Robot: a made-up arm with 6 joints.
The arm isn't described. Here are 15 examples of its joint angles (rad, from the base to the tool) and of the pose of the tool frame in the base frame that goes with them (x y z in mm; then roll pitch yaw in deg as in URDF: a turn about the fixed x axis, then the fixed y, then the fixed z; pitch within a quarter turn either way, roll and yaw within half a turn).
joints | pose
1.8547 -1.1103 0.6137 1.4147 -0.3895 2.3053 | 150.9 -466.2 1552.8 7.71 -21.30 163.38
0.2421 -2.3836 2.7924 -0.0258 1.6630 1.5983 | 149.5 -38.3 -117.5 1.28 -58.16 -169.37
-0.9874 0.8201 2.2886 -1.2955 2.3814 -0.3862 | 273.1 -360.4 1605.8 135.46 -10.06 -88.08
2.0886 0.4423 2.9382 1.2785 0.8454 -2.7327 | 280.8 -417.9 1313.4 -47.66 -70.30 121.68
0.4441 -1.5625 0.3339 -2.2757 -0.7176 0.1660 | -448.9 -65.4 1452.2 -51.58 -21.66 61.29
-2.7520 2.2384 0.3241 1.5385 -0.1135 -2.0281 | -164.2 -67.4 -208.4 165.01 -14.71 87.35
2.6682 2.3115 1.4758 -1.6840 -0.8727 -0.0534 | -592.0 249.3 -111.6 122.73 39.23 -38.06
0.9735 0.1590 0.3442 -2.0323 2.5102 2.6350 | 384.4 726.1 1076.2 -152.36 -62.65 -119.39
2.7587 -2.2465 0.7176 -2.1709 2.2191 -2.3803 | 816.9 -448.6 763.3 -69.61 15.04 29.26
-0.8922 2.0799 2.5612 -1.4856 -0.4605 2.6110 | 653.1 -702.2 799.4 -28.99 -64.16 -170.89
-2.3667 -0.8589 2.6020 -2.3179 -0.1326 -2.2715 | 762.2 518.7 773.2 -159.67 64.99 -119.43
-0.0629 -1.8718 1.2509 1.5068 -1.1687 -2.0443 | -967.8 75.7 480.5 85.72 -27.50 -24.64
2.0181 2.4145 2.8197 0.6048 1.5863 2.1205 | -299.6 797.5 844.1 17.30 38.25 -96.90
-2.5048 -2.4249 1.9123 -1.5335 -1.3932 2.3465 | 468.4 284.0 -116.0 -111.58 65.78 -157.61
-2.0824 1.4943 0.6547 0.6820 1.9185 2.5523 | -481.1 -738.3 262.7 42.07 3.39 28.89
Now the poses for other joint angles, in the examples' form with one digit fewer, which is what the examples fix.
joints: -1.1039 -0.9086 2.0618 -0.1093 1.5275 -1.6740
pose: -511 777 1049 -172.4 -11.6 110.5
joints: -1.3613 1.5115 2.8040 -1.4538 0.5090 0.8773
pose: 158 -596 1379 4.8 30.9 -137.8
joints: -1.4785 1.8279 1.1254 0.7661 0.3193 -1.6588
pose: 5 -940 262 -133.6 50.2 163.1
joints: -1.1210 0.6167 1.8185 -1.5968 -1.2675 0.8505
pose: 302 -480 1610 -71.4 -25.4 -77.5
